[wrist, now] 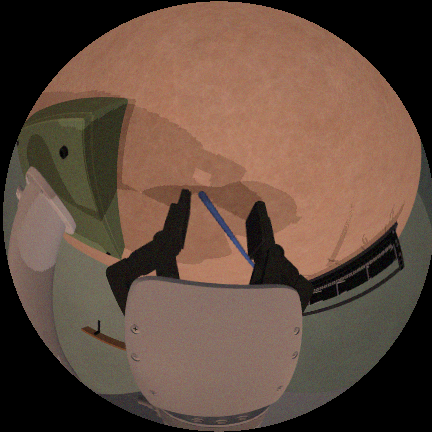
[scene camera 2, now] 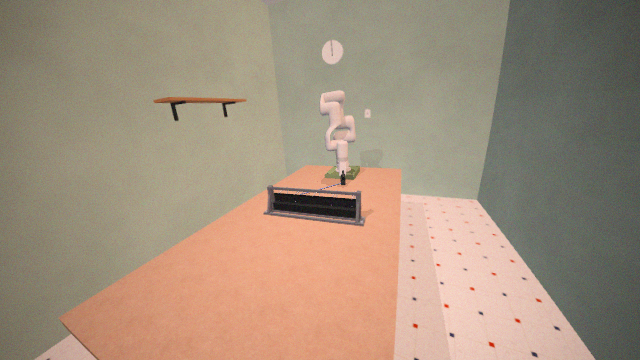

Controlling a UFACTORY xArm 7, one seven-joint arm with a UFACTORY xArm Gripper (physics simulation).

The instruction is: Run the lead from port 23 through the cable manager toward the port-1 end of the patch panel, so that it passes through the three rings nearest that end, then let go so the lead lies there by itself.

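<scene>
The blue lead [scene camera 2: 327, 188] [wrist: 225, 226] runs from the rack side to a free end that stands between the fingertips in the wrist view, nearer the left finger. My gripper [scene camera 2: 343, 182] [wrist: 220, 205] is partly open, with a gap on both sides of the lead. The right finger hides the lead's farther part in the wrist view. The black patch panel [scene camera 2: 315, 205] [wrist: 352, 281] stands upright in a grey frame, on the scene camera's side of the gripper. The cable manager's rings are too small to tell apart, and port numbers cannot be read.
The green base block [scene camera 2: 353, 173] [wrist: 111, 150] under the arm is behind the gripper in the scene view and left in the wrist view. The table [scene camera 2: 280, 280] [wrist: 300, 100] extends around the rack. A wall shelf [scene camera 2: 200, 100] [wrist: 106, 338] hangs high on the left wall.
</scene>
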